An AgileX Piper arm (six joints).
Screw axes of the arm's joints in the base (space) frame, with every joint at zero. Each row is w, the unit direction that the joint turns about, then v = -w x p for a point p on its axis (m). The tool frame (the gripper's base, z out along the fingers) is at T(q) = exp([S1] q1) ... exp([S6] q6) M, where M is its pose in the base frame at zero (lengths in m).
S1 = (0, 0, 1, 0, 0, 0)
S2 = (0, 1, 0, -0.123, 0, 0)
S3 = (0, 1, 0, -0.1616, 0, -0.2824)
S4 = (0.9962, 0, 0.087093, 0, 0.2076, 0)
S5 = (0, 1, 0, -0.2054, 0, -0.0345)
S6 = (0.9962, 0, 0.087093, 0, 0.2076, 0)
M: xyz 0.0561 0 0.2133 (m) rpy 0 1.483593 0 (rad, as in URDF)
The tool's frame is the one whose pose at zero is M.
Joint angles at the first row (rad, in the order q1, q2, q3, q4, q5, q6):
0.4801 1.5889 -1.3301 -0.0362 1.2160 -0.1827
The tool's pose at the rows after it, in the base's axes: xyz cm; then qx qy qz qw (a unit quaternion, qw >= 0):
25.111 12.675 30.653 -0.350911 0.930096 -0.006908 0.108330
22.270 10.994 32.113 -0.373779 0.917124 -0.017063 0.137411
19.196 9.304 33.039 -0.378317 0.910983 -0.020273 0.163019
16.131 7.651 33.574 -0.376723 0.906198 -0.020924 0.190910
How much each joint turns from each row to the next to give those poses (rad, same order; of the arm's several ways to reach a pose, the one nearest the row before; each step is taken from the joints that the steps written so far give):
0.0000 -0.1169 0.0826 -0.0056 0.0037 -0.0485
0.0001 -0.1346 0.0774 -0.0210 0.0000 -0.0491
0.0000 -0.1390 0.0816 -0.0091 0.0059 -0.0134
-0.0001 -0.1404 0.0780 -0.0058 0.0059 -0.0023

